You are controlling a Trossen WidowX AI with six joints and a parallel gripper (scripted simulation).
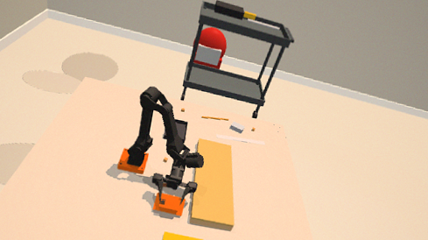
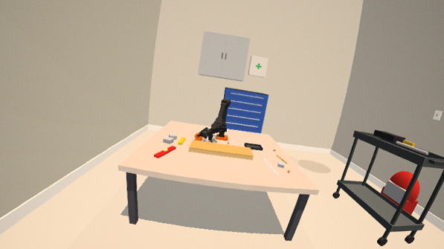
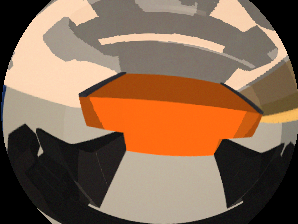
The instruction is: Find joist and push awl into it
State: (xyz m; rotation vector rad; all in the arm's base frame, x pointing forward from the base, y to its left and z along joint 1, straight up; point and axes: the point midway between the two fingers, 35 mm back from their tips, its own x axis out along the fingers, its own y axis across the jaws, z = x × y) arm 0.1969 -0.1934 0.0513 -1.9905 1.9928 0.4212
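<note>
My gripper tip is 20 mm past the stud finder and 10 mm above it. Round my gripper tip: red level: 370 mm ahead, 180 mm to the right, 50 mm below; yellow bar: 90 mm ahead, 120 mm to the right, 50 mm below; awl: 10 mm ahead, 140 mm to the left, 60 mm below.
</note>
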